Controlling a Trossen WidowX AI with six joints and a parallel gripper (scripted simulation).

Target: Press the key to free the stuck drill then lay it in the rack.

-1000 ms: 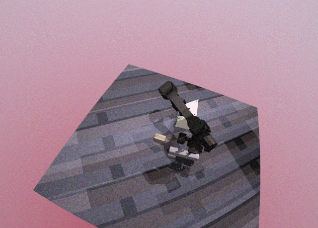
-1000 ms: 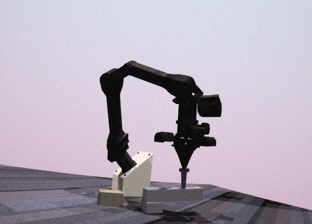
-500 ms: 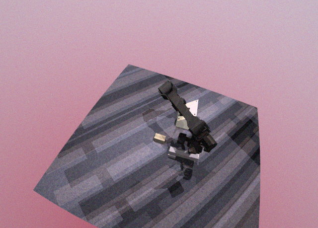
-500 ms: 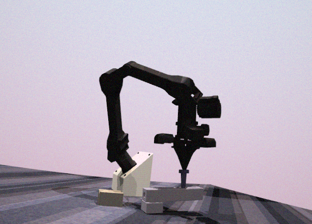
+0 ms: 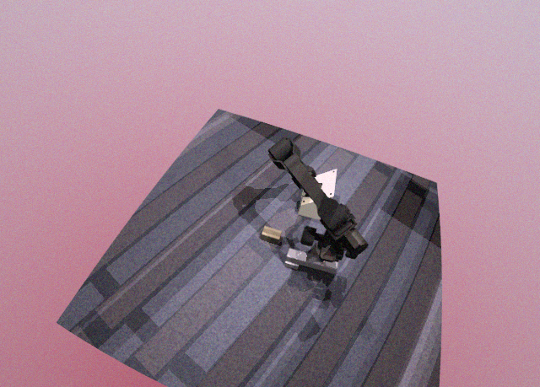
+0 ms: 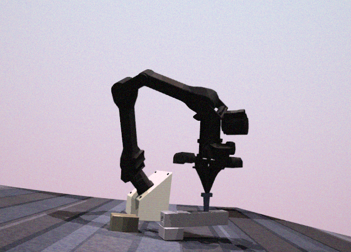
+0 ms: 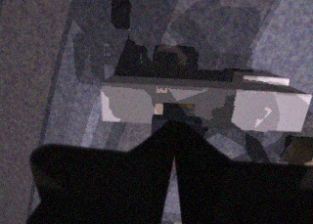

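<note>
Now: the dark blue key 30 mm below my gripper tip. The rest, counted from my gripper tip: pale housing block 30 mm to the right, 80 mm below; then tan block 60 mm behind, 200 mm to the right, 110 mm below; then drill 50 mm to the right, 70 mm below.
</note>
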